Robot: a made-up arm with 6 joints. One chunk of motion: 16 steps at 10 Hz.
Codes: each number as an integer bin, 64 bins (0 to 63) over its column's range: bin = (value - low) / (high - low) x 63, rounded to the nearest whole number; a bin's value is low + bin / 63 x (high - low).
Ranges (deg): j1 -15..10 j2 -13..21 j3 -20..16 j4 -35..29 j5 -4..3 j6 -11..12
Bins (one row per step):
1: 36 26 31 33 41 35
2: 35 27 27 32 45 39
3: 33 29 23 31 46 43
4: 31 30 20 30 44 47
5: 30 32 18 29 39 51
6: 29 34 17 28 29 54
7: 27 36 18 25 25 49
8: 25 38 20 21 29 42
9: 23 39 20 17 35 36
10: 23 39 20 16 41 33
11: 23 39 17 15 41 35
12: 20 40 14 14 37 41
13: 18 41 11 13 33 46
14: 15 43 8 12 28 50
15: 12 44 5 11 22 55
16: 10 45 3 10 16 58
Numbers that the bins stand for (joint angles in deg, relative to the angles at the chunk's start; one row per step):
1: -0.71 1.03 -2.29 -1.48 0.56 1.78
2: -1.11 1.57 -4.57 -2.49 1.00 3.24
3: -1.90 2.65 -6.86 -3.51 1.11 4.70
4: -2.70 3.19 -8.57 -4.52 0.89 6.16
5: -3.10 4.27 -9.71 -5.54 0.33 7.62
6: -3.49 5.35 -10.29 -6.56 -0.78 8.71
7: -4.29 6.43 -9.71 -9.60 -1.22 6.89
8: -5.08 7.51 -8.57 -13.67 -0.78 4.33
9: -5.87 8.05 -8.57 -17.73 -0.11 2.14
10: -5.87 8.05 -8.57 -18.75 0.56 1.05
11: -5.87 8.05 -10.29 -19.76 0.56 1.78
12: -7.06 8.59 -12.00 -20.78 0.11 3.97
13: -7.86 9.13 -13.71 -21.79 -0.33 5.79
14: -9.05 10.21 -15.43 -22.81 -0.89 7.25
15: -10.24 10.75 -17.14 -23.83 -1.56 9.08
16: -11.03 11.29 -18.29 -24.84 -2.22 10.17

